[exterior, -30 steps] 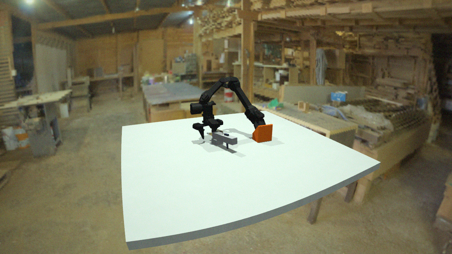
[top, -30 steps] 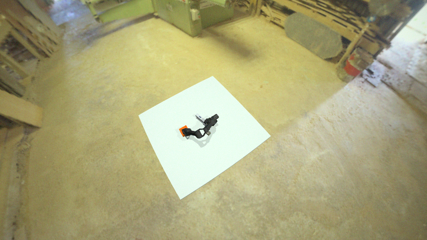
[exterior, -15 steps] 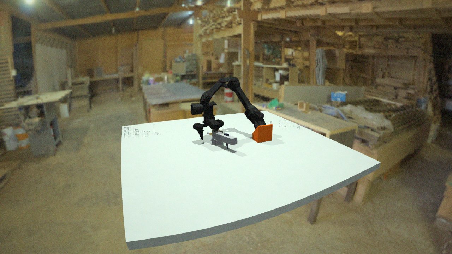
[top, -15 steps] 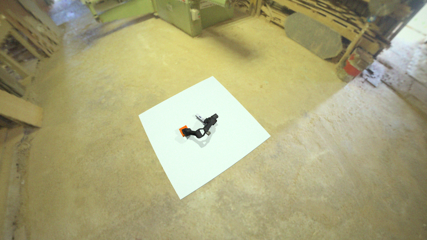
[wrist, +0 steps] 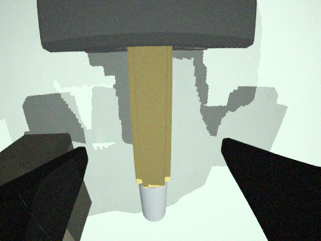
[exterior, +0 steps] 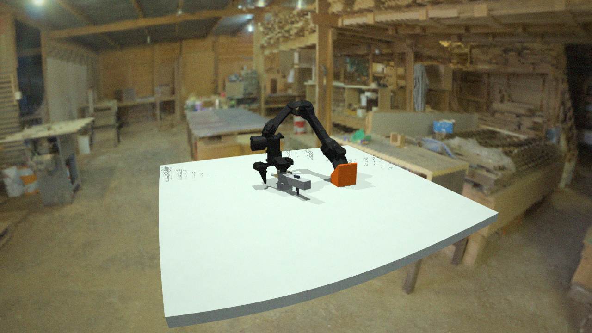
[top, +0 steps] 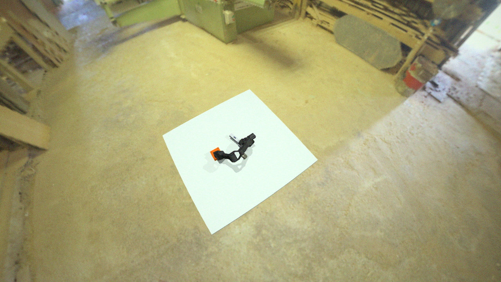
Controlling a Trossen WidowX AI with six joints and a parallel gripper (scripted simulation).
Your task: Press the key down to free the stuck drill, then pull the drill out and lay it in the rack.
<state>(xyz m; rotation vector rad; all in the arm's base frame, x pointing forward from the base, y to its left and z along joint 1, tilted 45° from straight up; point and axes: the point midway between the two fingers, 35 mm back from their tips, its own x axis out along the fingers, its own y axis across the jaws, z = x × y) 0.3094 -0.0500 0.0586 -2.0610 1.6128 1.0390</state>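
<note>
My gripper tip is 40 mm to the right of the drill, 40 mm below it and 20 mm past it. Round my gripper tip: grey block 130 mm to the left, 50 mm behind, 40 mm above; dark blue key 160 mm to the left, 60 mm behind, 40 mm above; tan stepped rack 60 mm behind, 50 mm to the right, 10 mm above.
</note>
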